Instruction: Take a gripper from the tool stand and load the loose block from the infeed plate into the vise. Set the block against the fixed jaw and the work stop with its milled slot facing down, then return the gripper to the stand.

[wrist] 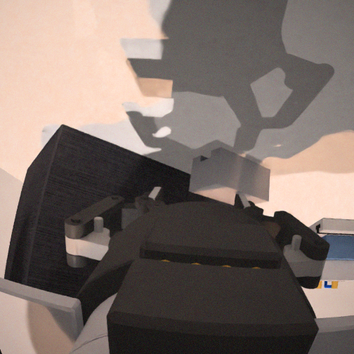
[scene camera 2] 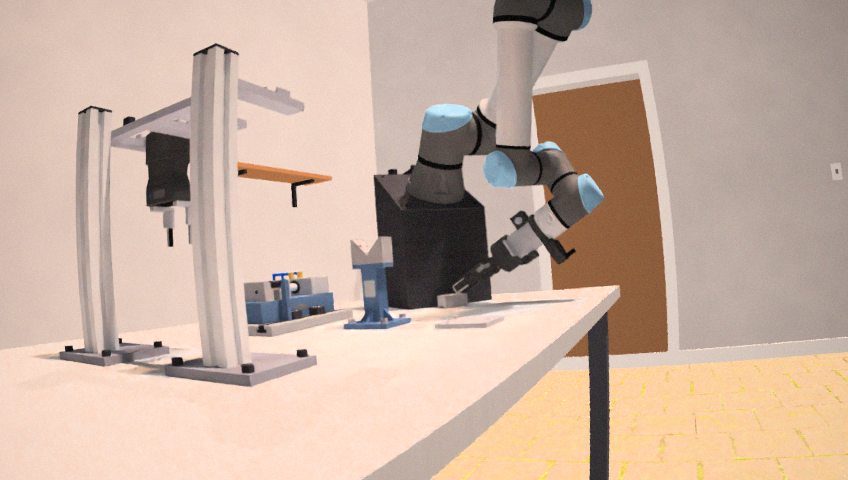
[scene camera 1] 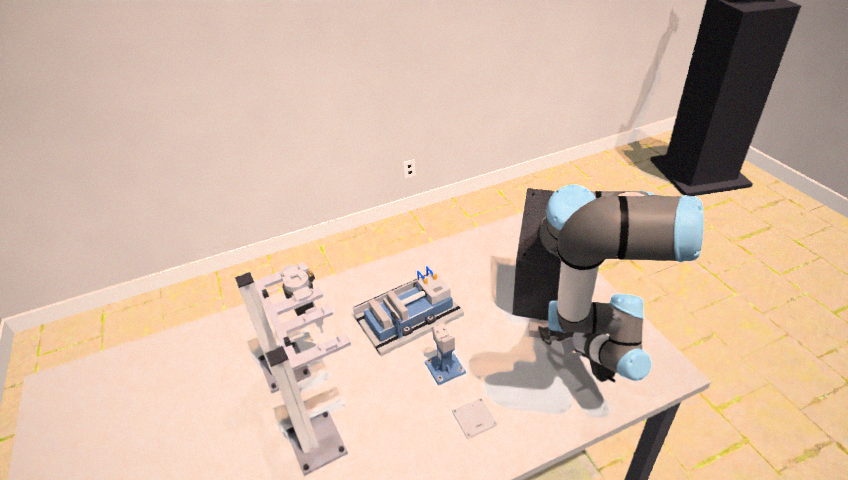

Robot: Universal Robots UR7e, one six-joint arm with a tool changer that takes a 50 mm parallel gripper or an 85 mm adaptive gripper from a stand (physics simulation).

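Pixels of known places: arm's base at its link origin: [scene camera 2: 435, 191].
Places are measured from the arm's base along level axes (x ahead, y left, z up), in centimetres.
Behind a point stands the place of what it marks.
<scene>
The loose block [scene camera 2: 452, 299] @(z -27.2, x 11.3, y 11.9 cm) [wrist: 230, 176], grey, lies on the table beside the robot's black pedestal, off the infeed plate [scene camera 1: 474, 418] @(z -28.3, x 35.9, y 35.6 cm) [scene camera 2: 470, 322] @(z -28.3, x 38.7, y 37.3 cm). A dark notch shows at its upper left edge in the wrist view. My adaptive gripper [scene camera 1: 544, 337] [scene camera 2: 461, 286] [wrist: 199, 198] is tilted, open and empty, its fingertips apart close to the block; I cannot tell whether they touch it. The arm largely hides the block in scene camera 1. The blue vise [scene camera 1: 437, 310] @(z -25.2, x 38.6, y -1.8 cm) [scene camera 2: 279, 312] @(z -25.5, x 52.5, y 3.4 cm) [wrist: 341, 247] holds no block. The tool stand [scene camera 1: 257, 318] @(z -4.9, x 88.6, y 9.1 cm) [scene camera 2: 214, 208] @(z -10.9, x 80.7, y 36.8 cm) carries the parallel gripper [scene camera 2: 168, 172].
The black pedestal [scene camera 1: 535, 279] @(z -12.3, x 9.8, y 4.4 cm) [scene camera 2: 440, 255] @(z -16.8, x 7.0, y 5.8 cm) [wrist: 100, 180] stands right beside the block. A blue post with a V-shaped top [scene camera 1: 445, 364] @(z -25.2, x 40.3, y 19.0 cm) [scene camera 2: 376, 291] @(z -22.7, x 41.3, y 19.0 cm) stands between the vise and the infeed plate. The table edge [scene camera 1: 618, 425] @(z -29.2, x -0.3, y 44.8 cm) runs past the arm on the near side.
</scene>
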